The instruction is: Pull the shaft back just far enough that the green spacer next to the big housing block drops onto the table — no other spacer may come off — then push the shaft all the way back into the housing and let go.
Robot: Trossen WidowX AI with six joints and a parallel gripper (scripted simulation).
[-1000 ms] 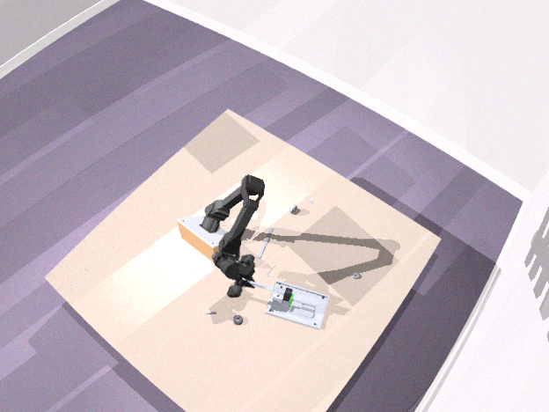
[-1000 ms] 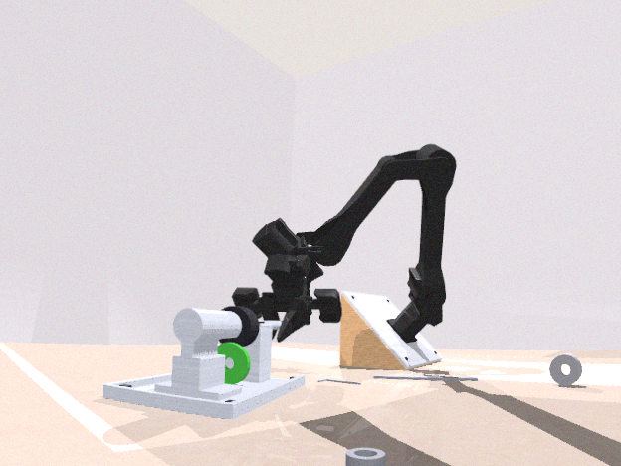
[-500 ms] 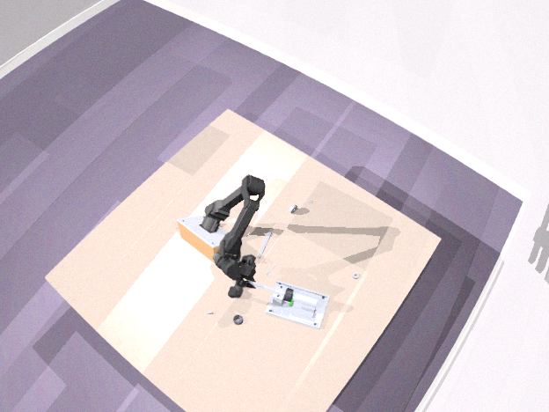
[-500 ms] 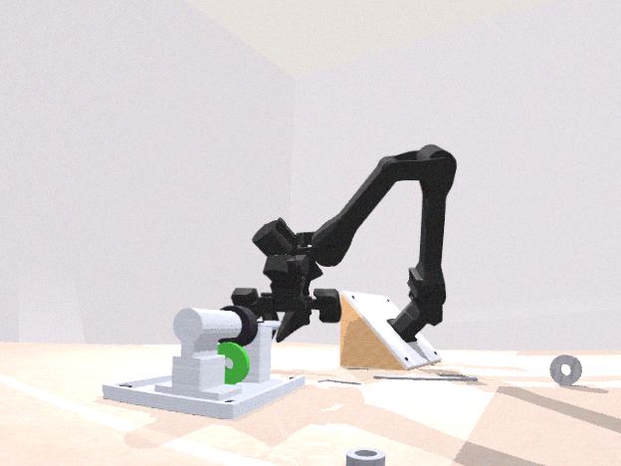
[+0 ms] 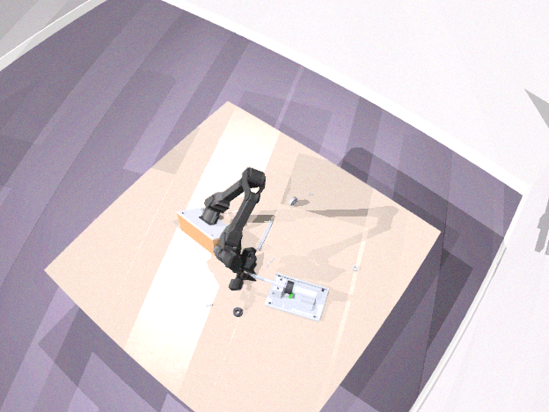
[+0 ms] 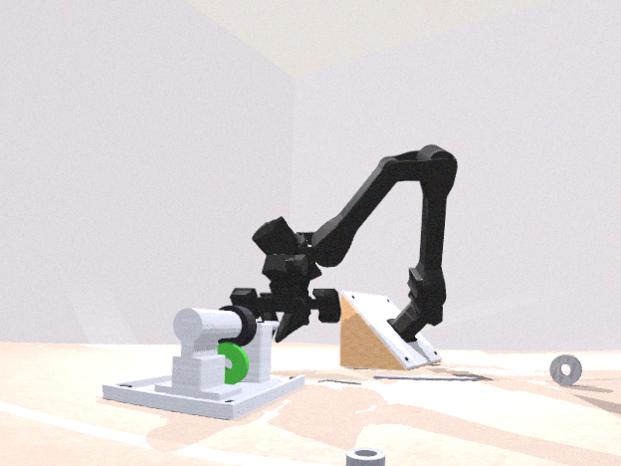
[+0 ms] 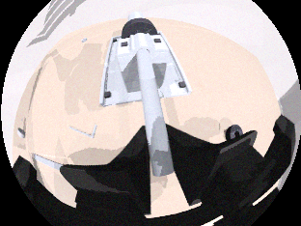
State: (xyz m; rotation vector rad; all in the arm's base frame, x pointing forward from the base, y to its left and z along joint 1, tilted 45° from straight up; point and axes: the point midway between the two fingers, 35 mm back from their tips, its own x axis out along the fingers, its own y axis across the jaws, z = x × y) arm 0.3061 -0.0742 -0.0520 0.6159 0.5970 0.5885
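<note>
Now: the grey shaft 50 mm ahead of my gripper tip, 20 mm to the left of it and 20 mm above it. From my gripper tip the other things lie so: green spacer (140 mm ahead, 50 mm to the left, 20 mm below); dark spacer (120 mm ahead, 40 mm to the left, 20 mm above).
</note>
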